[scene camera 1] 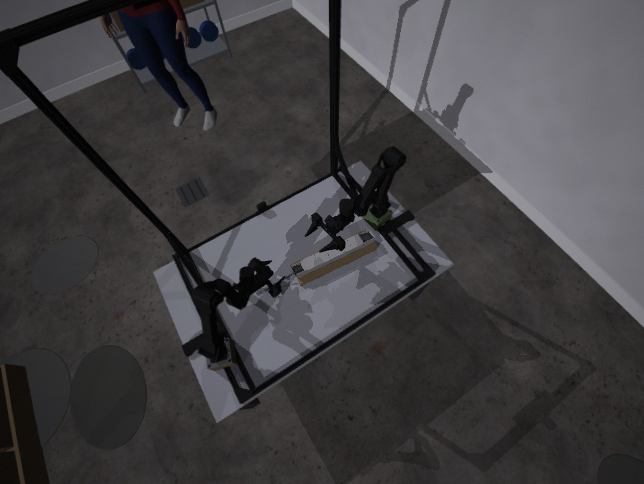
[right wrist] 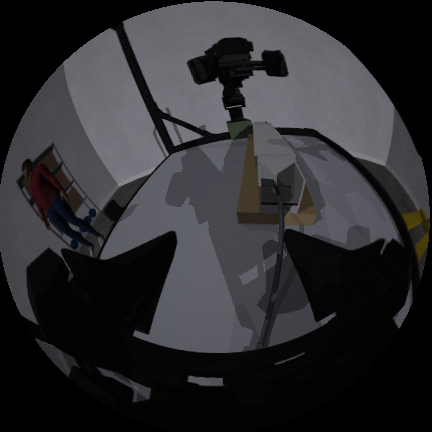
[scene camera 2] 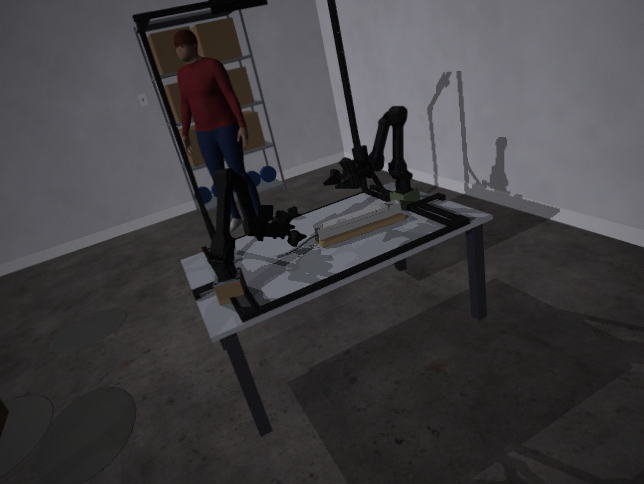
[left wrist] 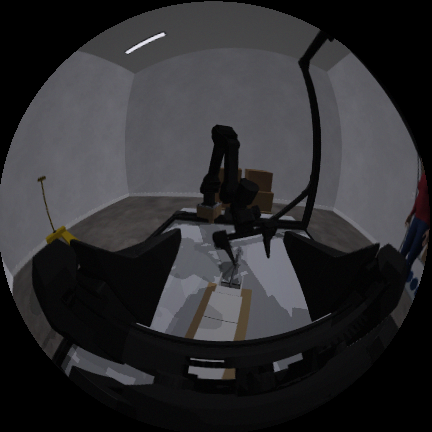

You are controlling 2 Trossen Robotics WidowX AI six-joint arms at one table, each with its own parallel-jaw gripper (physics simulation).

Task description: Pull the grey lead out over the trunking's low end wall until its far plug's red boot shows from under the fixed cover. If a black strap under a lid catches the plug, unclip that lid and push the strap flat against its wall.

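Frame: origin at the left arm's base, x ahead, y left, z up, level; millimetres.
Seen in the pictures: left gripper, fingertip midpoint: [scene camera 1: 312, 244] [right wrist: 248, 50] [scene camera 2: 329, 186] [left wrist: 234, 235]; right gripper, fingertip midpoint: [scene camera 1: 278, 268] [right wrist: 232, 235] [scene camera 2: 300, 231] [left wrist: 251, 261]; left arm's base, link origin: [scene camera 1: 378, 211] [right wrist: 237, 120] [scene camera 2: 404, 190]; right arm's base, link origin: [scene camera 1: 218, 353] [scene camera 2: 227, 276] [left wrist: 208, 203].
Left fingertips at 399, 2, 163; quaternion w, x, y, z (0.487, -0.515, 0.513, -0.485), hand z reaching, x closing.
Note:
Offsets run from my left fingertips to a thing's top centre, as dx, dy, dz. "*": to the spot under its first point. Level surfaces: height alone.
The trunking, with pale lids {+16, -1, -160} [scene camera 1: 333, 256] [left wrist: 220, 306] [right wrist: 272, 145], lies in a wooden base [scene camera 1: 338, 265] [scene camera 2: 362, 230] [right wrist: 247, 190] on the table. The grey lead {* +151, -33, -206} [right wrist: 280, 250] [left wrist: 231, 276] comes out of its near end in the right wrist view and runs down toward the right gripper, on the right side between the fingers as seen there. My right gripper [right wrist: 232, 235] [scene camera 1: 278, 271] [left wrist: 251, 261] is open above the table, off that end. My left gripper [scene camera 1: 314, 242] is open above the lids. The lead's loose end is hidden; no red boot or black strap can be made out.
The table {dz -238} [scene camera 1: 229, 244] has a black frame bar [scene camera 1: 338, 334] along its edge, and uprights [scene camera 1: 334, 78] at the corners. A person [scene camera 1: 161, 52] [scene camera 2: 205, 98] stands behind it by a shelf of boxes. Shadows cover much of the table.

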